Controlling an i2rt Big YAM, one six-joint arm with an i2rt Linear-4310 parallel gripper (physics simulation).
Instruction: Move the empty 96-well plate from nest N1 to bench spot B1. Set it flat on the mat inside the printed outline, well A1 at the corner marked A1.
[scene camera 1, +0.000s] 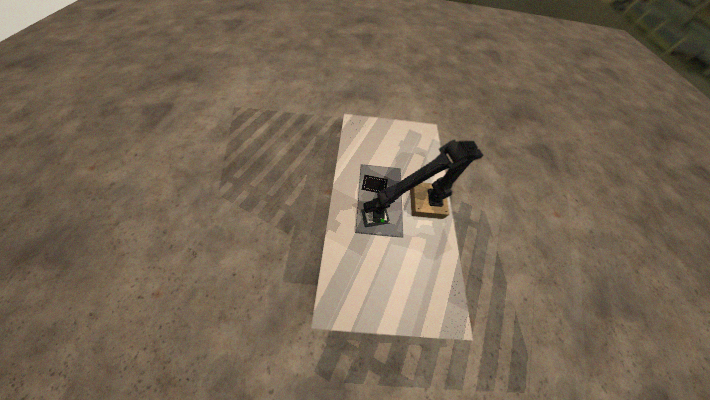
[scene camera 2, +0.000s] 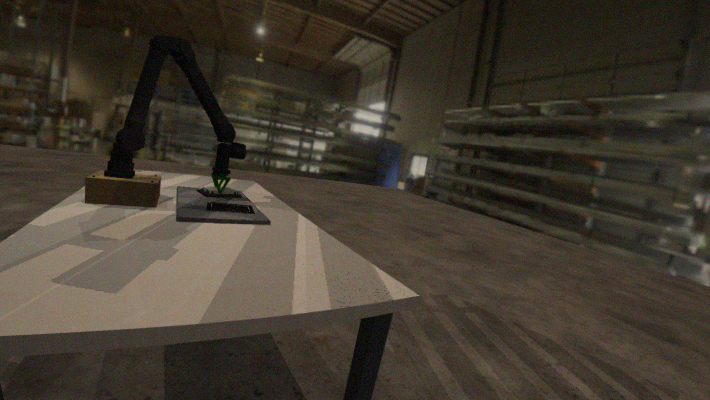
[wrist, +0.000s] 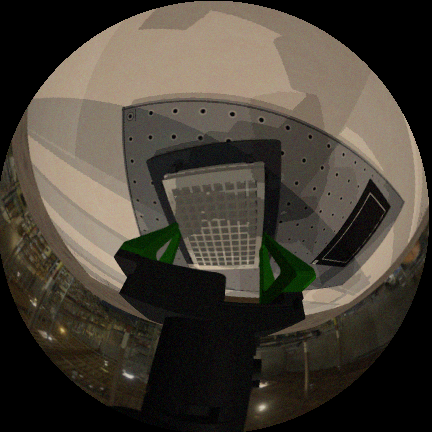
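Seen in the pictures: gripper, fingertip midpoint: (scene camera 1: 376, 215) (scene camera 2: 218, 191) (wrist: 221, 230); arm's base, link origin: (scene camera 1: 434, 197) (scene camera 2: 120, 175).
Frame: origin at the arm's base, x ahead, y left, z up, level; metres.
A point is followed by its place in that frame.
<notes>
The pale 96-well plate (wrist: 220, 215) {x 0.400, y 0.142, z -0.047 m} sits flat in the dark frame of nest N1 (wrist: 272, 190) {x 0.429, y 0.098, z -0.057 m} (scene camera 2: 202, 191) {x 0.305, y 0.121, z -0.058 m}, with its well grid facing up. In scene camera 1 the arm partly hides the plate (scene camera 1: 369, 219) {x 0.421, y 0.169, z -0.052 m}. My gripper (wrist: 221, 230) {x 0.375, y 0.138, z -0.055 m} (scene camera 2: 220, 190) {x 0.375, y 0.138, z -0.055 m} points down over it, with green fingers against the plate's two long sides, shut on the plate. The black mat of B1 (wrist: 354, 227) {x 0.401, y -0.077, z -0.067 m} (scene camera 1: 374, 183) {x 0.392, y -0.110, z -0.067 m} (scene camera 2: 231, 208) {x 0.390, y -0.121, z -0.067 m} has a printed white outline and lies on the same board. A small pale mark shows at its near left corner in the wrist view; its lettering is unreadable.
The grey perforated board (scene camera 1: 394, 176) {x 0.245, y -0.187, z -0.069 m} (scene camera 2: 190, 212) {x 0.241, y -0.202, z -0.069 m} (wrist: 320, 172) {x 0.457, y 0.044, z -0.068 m} carries the nest and the mat. It lies on the pale table (scene camera 1: 350, 310) {x 0.501, y 0.676, z -0.082 m} (scene camera 2: 225, 280) {x 0.282, y -0.668, z -0.081 m}. The arm's wooden base block (scene camera 1: 429, 212) {x 0.046, y 0.106, z -0.006 m} (scene camera 2: 122, 191) {x 0.025, y -0.110, z -0.034 m} stands beside the board. Striped shadows cross the table.
</notes>
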